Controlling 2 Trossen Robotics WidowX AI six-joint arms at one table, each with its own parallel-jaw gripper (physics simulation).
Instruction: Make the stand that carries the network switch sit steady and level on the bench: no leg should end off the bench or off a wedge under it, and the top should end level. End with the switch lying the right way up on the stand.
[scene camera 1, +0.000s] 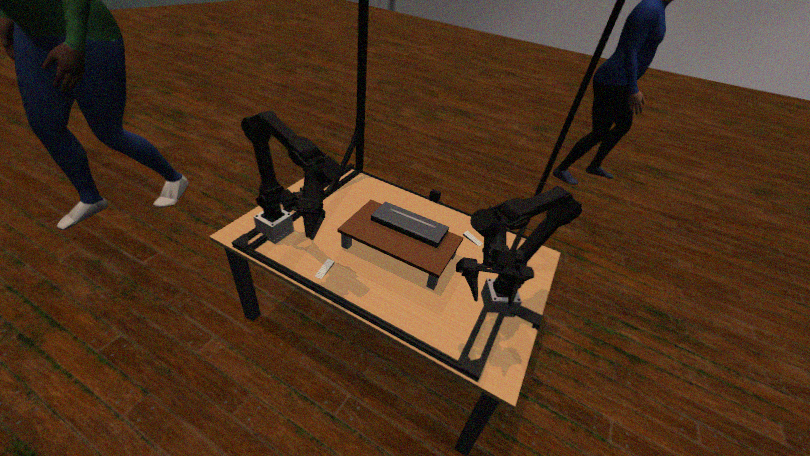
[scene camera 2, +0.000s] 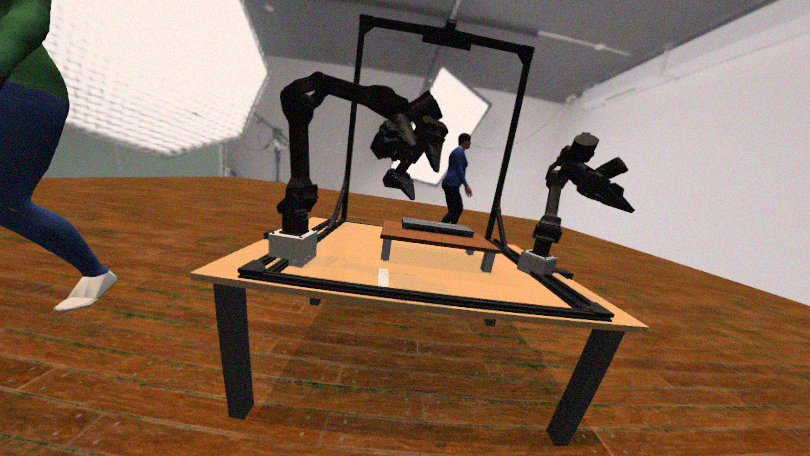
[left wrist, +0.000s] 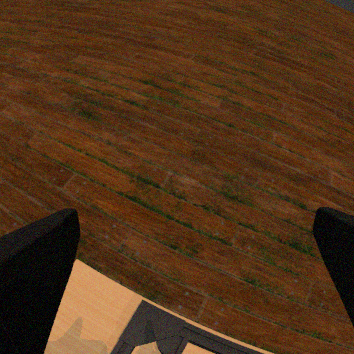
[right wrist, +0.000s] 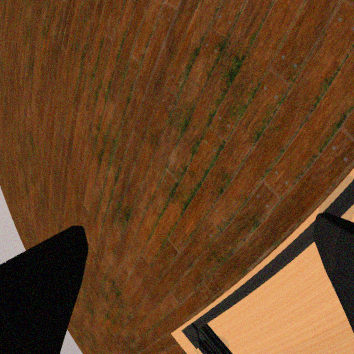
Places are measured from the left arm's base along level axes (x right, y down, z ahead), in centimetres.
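Where they show: left gripper, fingertip midpoint: (scene camera 1: 493, 303) (scene camera 2: 628, 209) (left wrist: 201, 222); right gripper, fingertip midpoint: (scene camera 1: 309, 238) (scene camera 2: 424, 186) (right wrist: 202, 233); left arm's base at its link origin: (scene camera 1: 503, 289) (scene camera 2: 539, 254); right arm's base at its link origin: (scene camera 1: 272, 215) (scene camera 2: 294, 232).
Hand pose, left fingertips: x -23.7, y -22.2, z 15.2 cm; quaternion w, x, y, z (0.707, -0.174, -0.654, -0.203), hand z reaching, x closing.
Things, the pixels of their centre, and the offset from my left fingertips. "*": a spot on its surface instead.
- dark grey switch at the middle of its body: (scene camera 1: 409, 223) (scene camera 2: 436, 227) dz +16.4, dx +52.4, dy +19.0 cm
- black overhead gantry at a spot on its surface: (scene camera 1: 361, 84) (scene camera 2: 351, 140) * dz +39.3, dx +104.3, dy -14.7 cm
The stand (scene camera 1: 362, 226) (scene camera 2: 430, 240), a brown board on short grey legs, stands mid-bench (scene camera 1: 408, 311). Whether it is exactly level, and how its rear legs rest, I cannot tell. The dark grey switch (scene camera 1: 410, 223) (scene camera 2: 436, 227) lies flat on its top, towards the back. One pale wedge (scene camera 1: 324, 268) (scene camera 2: 383, 276) lies in front of the stand, left of centre; another pale wedge (scene camera 1: 472, 237) lies beyond its right end. My left gripper (left wrist: 201, 222) is open and empty, right of the stand. My right gripper (right wrist: 202, 233) (scene camera 2: 424, 184) is open and empty, raised left of the stand.
A black rail frame (scene camera 1: 357, 310) (scene camera 2: 419, 296) runs along the bench's front and sides. A black overhead gantry (scene camera 1: 361, 84) (scene camera 2: 352, 141) rises at the back. A small dark object (scene camera 1: 434, 195) is at the rear edge. Two people stand on the floor beyond the bench.
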